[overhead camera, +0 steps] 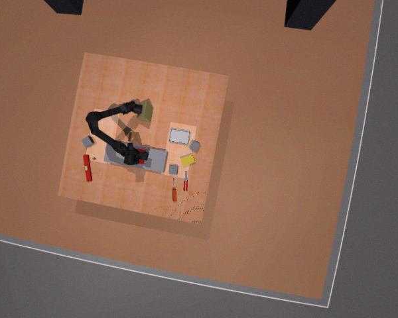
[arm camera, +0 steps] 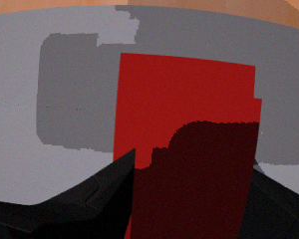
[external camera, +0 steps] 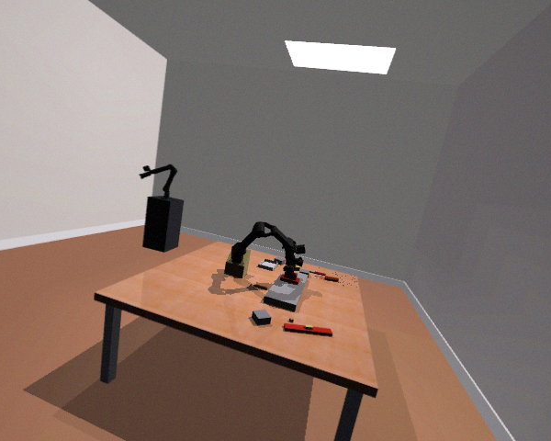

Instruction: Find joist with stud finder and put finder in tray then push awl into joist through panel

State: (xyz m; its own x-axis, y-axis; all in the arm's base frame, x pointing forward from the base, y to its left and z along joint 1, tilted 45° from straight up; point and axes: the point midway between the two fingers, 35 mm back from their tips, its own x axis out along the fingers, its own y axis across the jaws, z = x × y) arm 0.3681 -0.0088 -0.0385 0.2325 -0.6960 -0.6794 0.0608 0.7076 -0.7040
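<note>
Right now the white tray is 22 cm behind my gripper tip, 30 cm to the left of it and 5 cm below it. Round my gripper tip: red stud finder: 2 cm behind, 2 cm above; then yellow block: 2 cm behind, 39 cm to the left, 5 cm below; then awl: 20 cm behind, 13 cm to the right, 6 cm below.
</note>
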